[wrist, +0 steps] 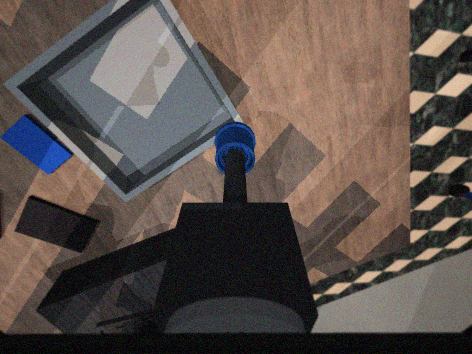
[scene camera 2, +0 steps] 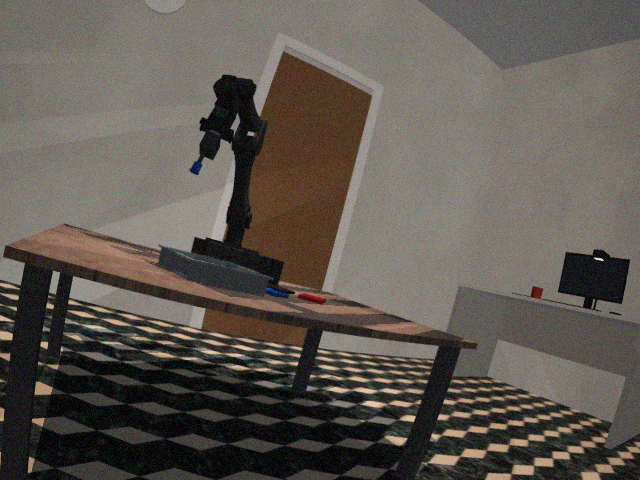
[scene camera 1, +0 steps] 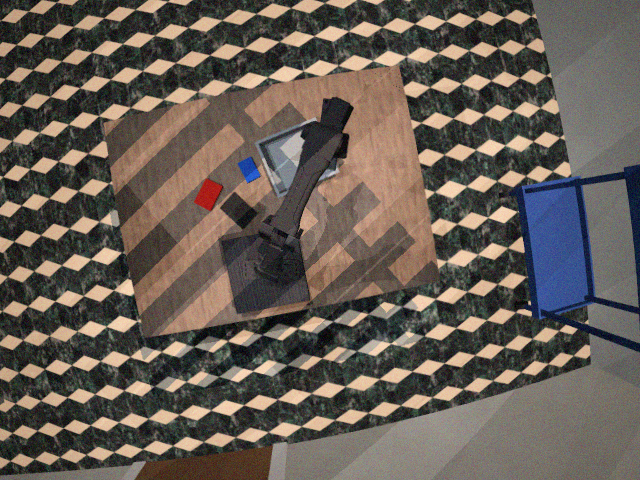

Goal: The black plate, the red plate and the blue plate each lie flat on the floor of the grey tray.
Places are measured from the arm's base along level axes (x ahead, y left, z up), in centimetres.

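Pixels of known places: hand at its tool point: point(wrist: 235, 140) point(scene camera 2: 193, 172); arm's base at its link origin: point(wrist: 152, 321) point(scene camera 2: 231, 247).
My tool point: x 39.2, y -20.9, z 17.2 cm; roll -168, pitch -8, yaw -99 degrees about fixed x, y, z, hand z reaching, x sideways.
Ahead of a thing's pixels: the offset from my tool point to its top centre.
The grey tray {dx +1.8, dy +11.6, dz -21.2 cm} point(scene camera 1: 261, 155) point(scene camera 2: 214, 273) point(wrist: 70, 135) stands on the table; the part of its floor that shows bears no plate. The blue plate {dx -2.1, dy +30.1, dz -25.3 cm} point(scene camera 1: 249, 169) point(scene camera 2: 277, 292) point(wrist: 35, 143) lies flat on the table beside the tray. The black plate {dx -17.7, dy +34.3, dz -25.3 cm} point(scene camera 1: 238, 210) point(scene camera 2: 284, 290) point(wrist: 56, 223) lies flat between the blue plate and the arm's base. The red plate {dx -11.5, dy +45.9, dz -25.2 cm} point(scene camera 1: 208, 194) point(scene camera 2: 311, 298) lies flat farther out; a sliver of it shows at the left edge of the wrist view. My blue suction cup point(scene camera 2: 195, 168) point(wrist: 235, 145) is open and empty, high above the table; the arm hides it in scene camera 1.
The arm stands on a dark base plate point(scene camera 1: 235, 289) at the table's edge. The arm covers part of the tray in scene camera 1. The wooden table point(scene camera 1: 170, 304) point(scene camera 2: 129, 281) bears bands of shadow. A blue chair point(scene camera 1: 555, 248) stands off to the right.
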